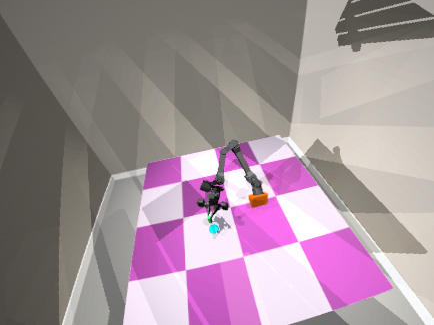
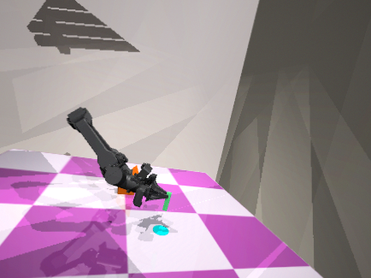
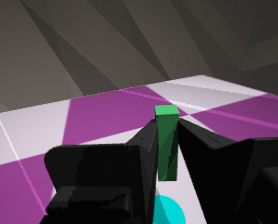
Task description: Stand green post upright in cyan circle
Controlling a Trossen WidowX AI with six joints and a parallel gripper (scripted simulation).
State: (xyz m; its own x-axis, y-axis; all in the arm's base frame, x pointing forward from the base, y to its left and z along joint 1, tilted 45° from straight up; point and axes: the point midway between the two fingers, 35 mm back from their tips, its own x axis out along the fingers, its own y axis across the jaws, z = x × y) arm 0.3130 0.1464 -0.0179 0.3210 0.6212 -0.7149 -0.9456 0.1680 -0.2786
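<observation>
The cyan circle is 10 mm behind my gripper tip and 140 mm below it. Round my gripper tip: green post: 20 mm below.
</observation>
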